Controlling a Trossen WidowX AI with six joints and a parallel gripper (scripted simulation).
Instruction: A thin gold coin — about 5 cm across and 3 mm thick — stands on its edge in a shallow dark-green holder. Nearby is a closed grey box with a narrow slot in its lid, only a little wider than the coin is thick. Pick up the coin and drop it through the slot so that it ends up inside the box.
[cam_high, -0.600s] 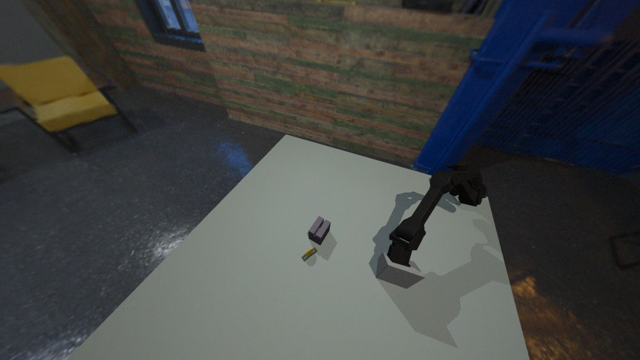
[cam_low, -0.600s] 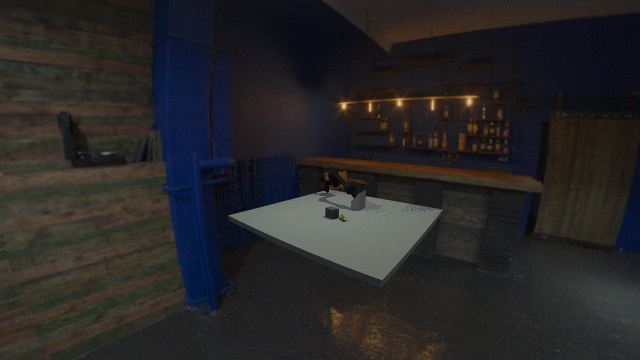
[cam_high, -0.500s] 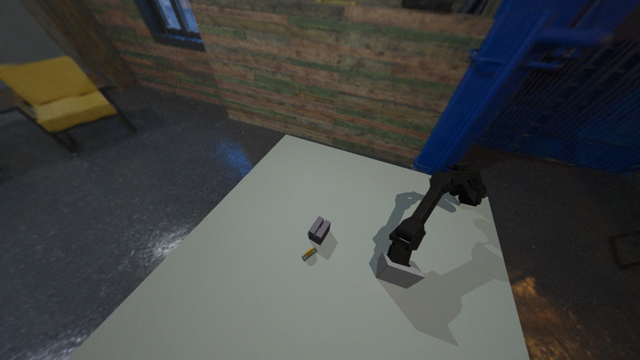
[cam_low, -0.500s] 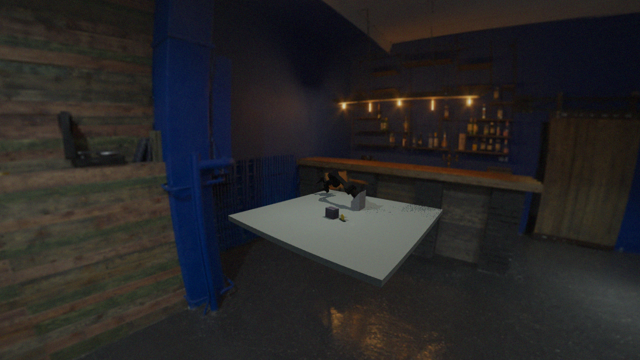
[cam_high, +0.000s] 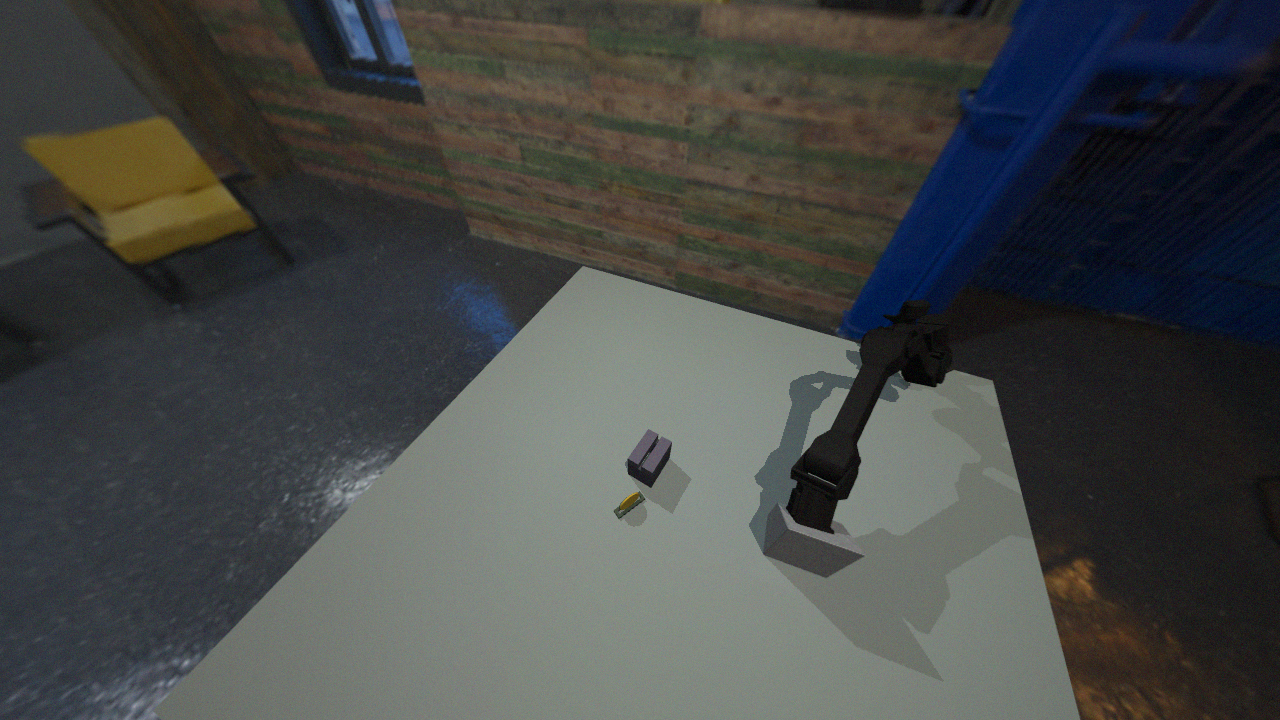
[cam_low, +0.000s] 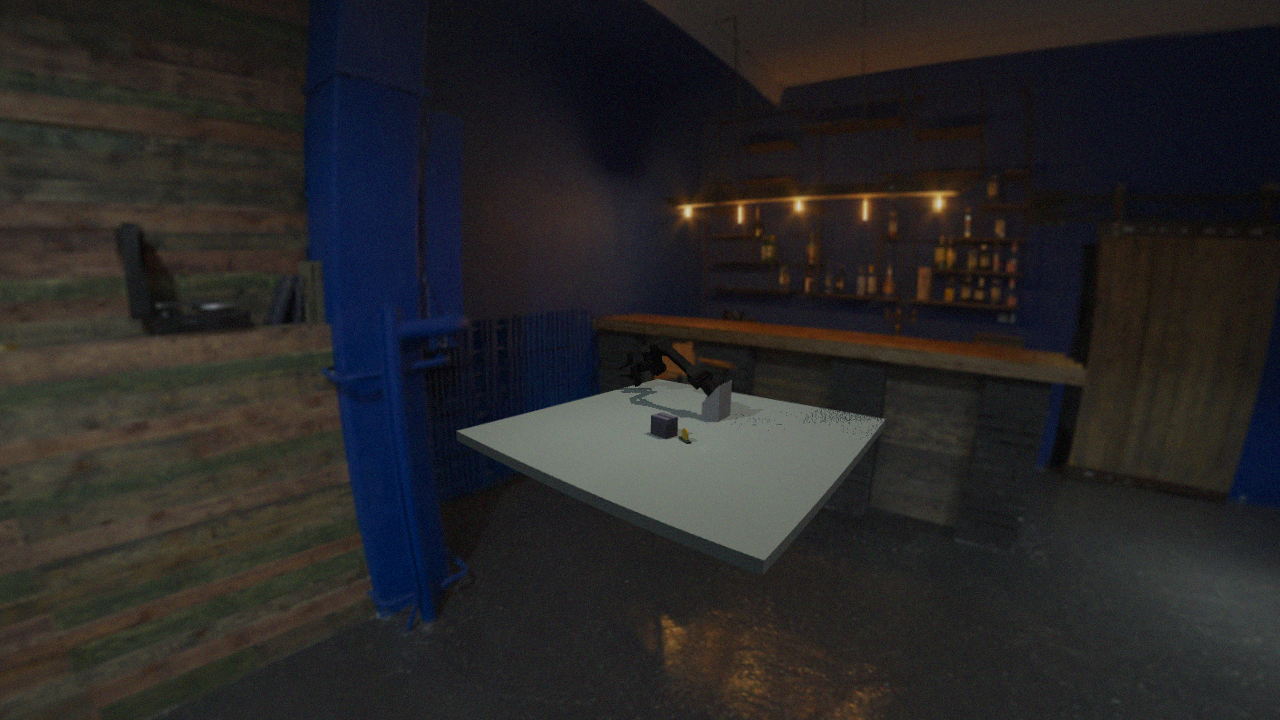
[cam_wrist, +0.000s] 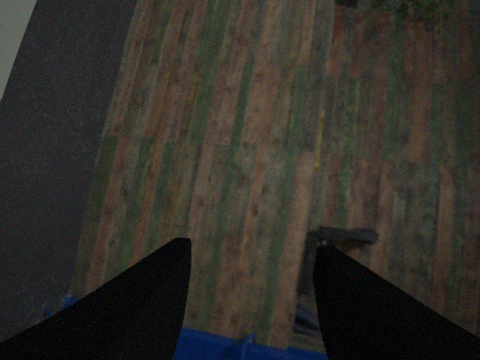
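Now: the gold coin 570 mm ahead of my gripper tip, 660 mm to the left of it and 60 mm below it.
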